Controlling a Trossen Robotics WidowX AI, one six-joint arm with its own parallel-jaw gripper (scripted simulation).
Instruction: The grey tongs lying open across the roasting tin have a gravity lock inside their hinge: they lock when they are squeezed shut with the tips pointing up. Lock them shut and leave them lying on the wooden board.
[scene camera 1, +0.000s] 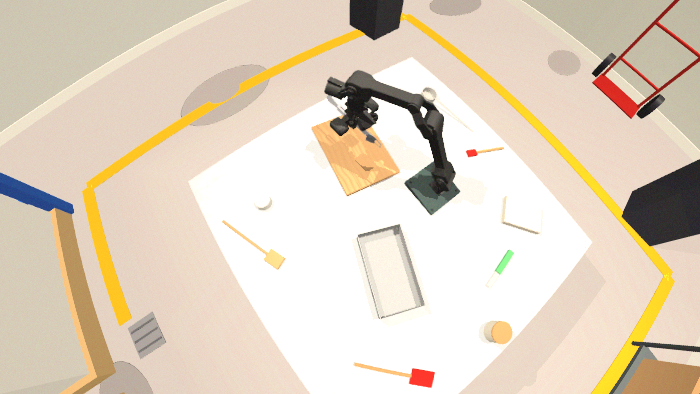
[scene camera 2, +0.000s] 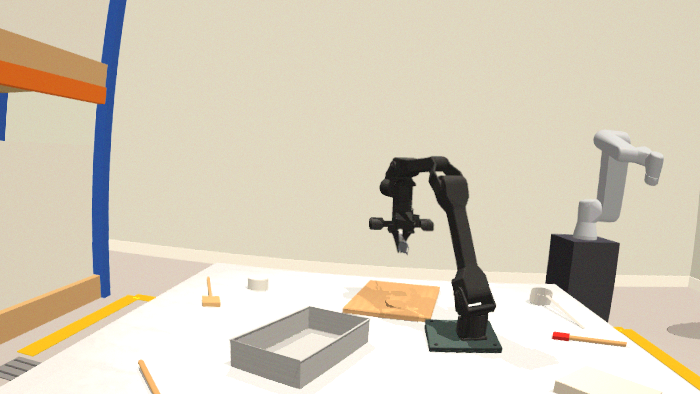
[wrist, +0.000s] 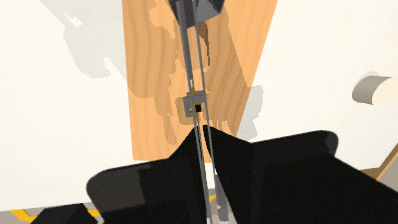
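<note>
Looking through scene camera 2, I see my gripper (scene camera 2: 399, 252), along with a wooden board (scene camera 2: 391, 300) and a grey roasting tin (scene camera 2: 305, 344). Scene camera 1 gives me my gripper (scene camera 1: 353, 128) too. The wrist view has both my gripper (wrist: 201, 130) and the board (wrist: 156, 75) in it.
</note>
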